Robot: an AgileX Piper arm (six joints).
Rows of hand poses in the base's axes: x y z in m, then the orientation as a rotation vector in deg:
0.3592 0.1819 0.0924 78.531 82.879 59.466
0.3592 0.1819 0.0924 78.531 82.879 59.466
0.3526 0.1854 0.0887 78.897 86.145 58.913
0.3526 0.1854 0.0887 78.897 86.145 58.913
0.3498 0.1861 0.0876 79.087 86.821 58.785
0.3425 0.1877 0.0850 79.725 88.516 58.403
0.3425 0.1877 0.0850 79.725 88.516 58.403
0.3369 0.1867 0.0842 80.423 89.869 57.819
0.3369 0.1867 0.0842 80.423 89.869 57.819
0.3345 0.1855 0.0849 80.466 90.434 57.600
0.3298 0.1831 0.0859 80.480 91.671 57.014
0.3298 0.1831 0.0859 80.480 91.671 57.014
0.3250 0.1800 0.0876 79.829 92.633 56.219
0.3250 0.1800 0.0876 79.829 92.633 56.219
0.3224 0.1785 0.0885 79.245 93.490 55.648
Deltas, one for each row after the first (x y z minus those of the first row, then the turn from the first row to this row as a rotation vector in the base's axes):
0.0000 0.0000 0.0000 0.000 0.000 0.000
-0.0066 0.0035 -0.0037 -0.375 2.374 1.706
-0.0066 0.0035 -0.0037 -0.375 2.374 1.706
-0.0094 0.0042 -0.0048 -0.388 2.936 2.021
-0.0167 0.0058 -0.0074 -0.357 4.454 2.738
-0.0167 0.0058 -0.0074 -0.357 4.454 2.738
-0.0223 0.0048 -0.0082 -0.389 5.846 3.129
-0.0223 0.0048 -0.0082 -0.389 5.846 3.129
-0.0247 0.0036 -0.0075 -0.530 6.277 3.374
-0.0294 0.0012 -0.0065 -0.949 7.204 3.883
-0.0294 0.0012 -0.0065 -0.949 7.204 3.883
-0.0342 -0.0019 -0.0048 -1.875 7.637 4.307
-0.0342 -0.0019 -0.0048 -1.875 7.637 4.307
-0.0368 -0.0034 -0.0039 -2.611 7.989 4.754

